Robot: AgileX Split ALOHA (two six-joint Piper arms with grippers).
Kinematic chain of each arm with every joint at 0, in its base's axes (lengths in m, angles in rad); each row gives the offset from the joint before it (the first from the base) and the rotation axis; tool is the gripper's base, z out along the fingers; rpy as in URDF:
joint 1: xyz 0 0 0.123 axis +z
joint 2: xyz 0 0 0 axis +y
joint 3: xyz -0.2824 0 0.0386 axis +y
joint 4: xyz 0.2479 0 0.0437 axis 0.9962 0 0.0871
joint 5: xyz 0 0 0 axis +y
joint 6: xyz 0.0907 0 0.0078 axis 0.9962 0 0.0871
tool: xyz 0 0 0 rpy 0 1.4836 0
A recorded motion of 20 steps. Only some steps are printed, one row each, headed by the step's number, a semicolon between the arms.
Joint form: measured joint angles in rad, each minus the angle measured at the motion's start. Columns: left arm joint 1, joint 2, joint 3, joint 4, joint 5, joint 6; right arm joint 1, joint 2, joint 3, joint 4, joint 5, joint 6.
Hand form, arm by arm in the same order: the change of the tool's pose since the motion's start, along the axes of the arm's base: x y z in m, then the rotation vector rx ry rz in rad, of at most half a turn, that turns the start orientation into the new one. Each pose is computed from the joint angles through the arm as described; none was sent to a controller.
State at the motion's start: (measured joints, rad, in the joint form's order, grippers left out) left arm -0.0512 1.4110 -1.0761 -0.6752 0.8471 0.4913; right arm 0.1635 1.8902 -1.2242 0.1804 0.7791 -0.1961
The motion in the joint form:
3: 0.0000 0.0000 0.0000 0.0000 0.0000 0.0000; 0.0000 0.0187 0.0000 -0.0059 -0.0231 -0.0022
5: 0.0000 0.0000 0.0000 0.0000 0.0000 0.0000; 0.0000 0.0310 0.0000 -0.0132 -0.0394 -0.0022
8: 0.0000 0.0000 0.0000 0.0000 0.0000 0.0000; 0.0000 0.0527 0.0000 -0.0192 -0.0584 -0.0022
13: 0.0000 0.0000 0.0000 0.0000 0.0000 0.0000; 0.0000 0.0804 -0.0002 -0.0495 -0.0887 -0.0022
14: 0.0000 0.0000 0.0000 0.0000 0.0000 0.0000; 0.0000 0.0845 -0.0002 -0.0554 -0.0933 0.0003
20: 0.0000 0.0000 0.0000 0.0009 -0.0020 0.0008; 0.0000 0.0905 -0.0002 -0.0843 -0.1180 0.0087
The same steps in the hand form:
3: 0.0000 0.0000 0.0000 0.0000 0.0000 0.0000; 0.0029 -0.0002 -0.0065 -0.0069 -0.0055 0.0020
5: 0.0000 0.0000 0.0000 0.0000 0.0000 0.0000; 0.0049 -0.0005 -0.0108 -0.0137 -0.0104 0.0039
8: 0.0000 0.0000 0.0000 0.0000 0.0000 0.0000; 0.0073 -0.0006 -0.0186 -0.0208 -0.0086 0.0049
13: 0.0000 0.0000 0.0000 0.0000 0.0000 0.0000; 0.0109 -0.0022 -0.0286 -0.0468 -0.0155 0.0196
14: 0.0000 0.0000 0.0000 0.0000 0.0000 0.0000; 0.0114 -0.0025 -0.0301 -0.0512 -0.0165 0.0204
20: 0.0002 0.0001 0.0000 0.0015 -0.0020 0.0004; 0.0139 -0.0039 -0.0320 -0.0706 -0.0379 0.0275

